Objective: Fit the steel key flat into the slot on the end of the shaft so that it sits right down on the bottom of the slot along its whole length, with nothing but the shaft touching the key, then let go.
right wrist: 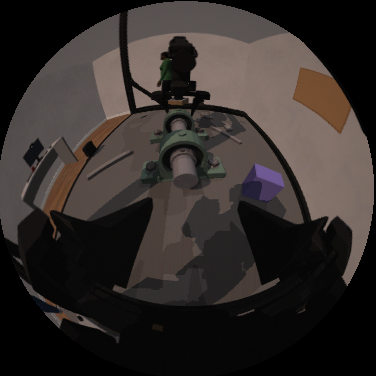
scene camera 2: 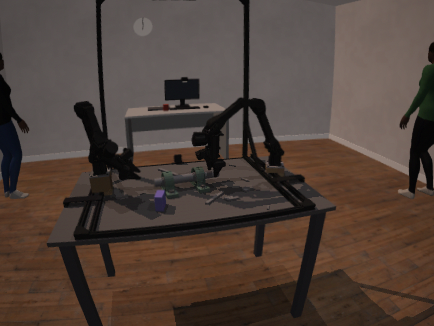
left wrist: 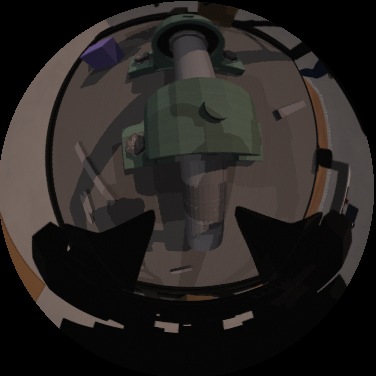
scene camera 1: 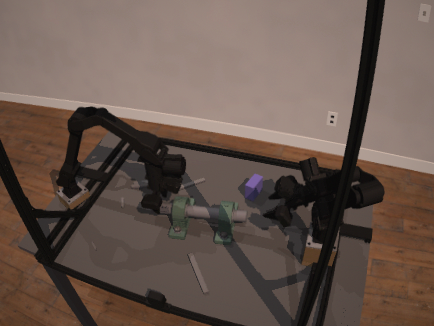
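Seen in the pictures: left gripper, between the fingertips: (scene camera 2: 212, 174) (left wrist: 195, 212) (scene camera 1: 161, 205); right gripper, between the fingertips: (right wrist: 196, 203) (scene camera 2: 140, 175) (scene camera 1: 266, 206); left arm's base, origin of its link: (right wrist: 178, 98) (scene camera 2: 275, 164) (scene camera 1: 71, 190); right arm's base, origin of its link: (scene camera 2: 100, 172) (scene camera 1: 323, 236).
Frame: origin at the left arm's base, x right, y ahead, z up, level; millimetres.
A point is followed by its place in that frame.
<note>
A grey shaft (scene camera 1: 202, 212) @(z 10, x -239, y 471 mm) (scene camera 2: 184, 179) @(z -2, x -268, y 453 mm) (left wrist: 205, 200) @(z 15, x -186, y 349 mm) (right wrist: 184, 167) @(z 15, x -319, y 580 mm) lies level through two green bearing blocks. My left gripper (scene camera 1: 159, 204) @(z -3, x -182, y 329 mm) (scene camera 2: 216, 172) @(z -3, x -182, y 329 mm) (left wrist: 195, 212) @(z -3, x -182, y 329 mm) is open and empty, its fingers above and either side of the shaft's end. Shadow hides whether a slot or key shows there. A short grey bar (scene camera 1: 122, 202) @(z -46, x -120, y 168 mm) (scene camera 2: 245, 179) @(z -46, x -129, y 162 mm) (left wrist: 181, 269) @(z -46, x -123, y 172 mm) lies on the table beyond that end; I cannot tell if it is the steel key. My right gripper (scene camera 1: 268, 205) @(z 47, x -361, y 643 mm) (scene camera 2: 137, 172) @(z 47, x -361, y 643 mm) (right wrist: 196, 203) @(z 47, x -361, y 643 mm) is open and empty, beyond the shaft's other end.
Green bearing blocks (scene camera 1: 226, 220) @(z 15, x -257, y 559 mm) (scene camera 2: 168, 181) @(z 11, x -332, y 515 mm) (left wrist: 202, 120) @(z 41, x -214, y 388 mm) (right wrist: 182, 140) @(z 40, x -301, y 549 mm) are fixed to the table. A purple block (scene camera 1: 253, 187) @(z 11, x -439, y 534 mm) (scene camera 2: 160, 200) @(z -1, x -503, y 502 mm) (left wrist: 103, 53) (right wrist: 263, 183) @(z 1, x -458, y 535 mm) stands near the right arm. Long grey bars (scene camera 1: 198, 273) @(z -43, x -67, y 602 mm) (left wrist: 95, 172) (right wrist: 110, 164) @(z -51, x -83, y 592 mm) lie on both sides of the shaft.
</note>
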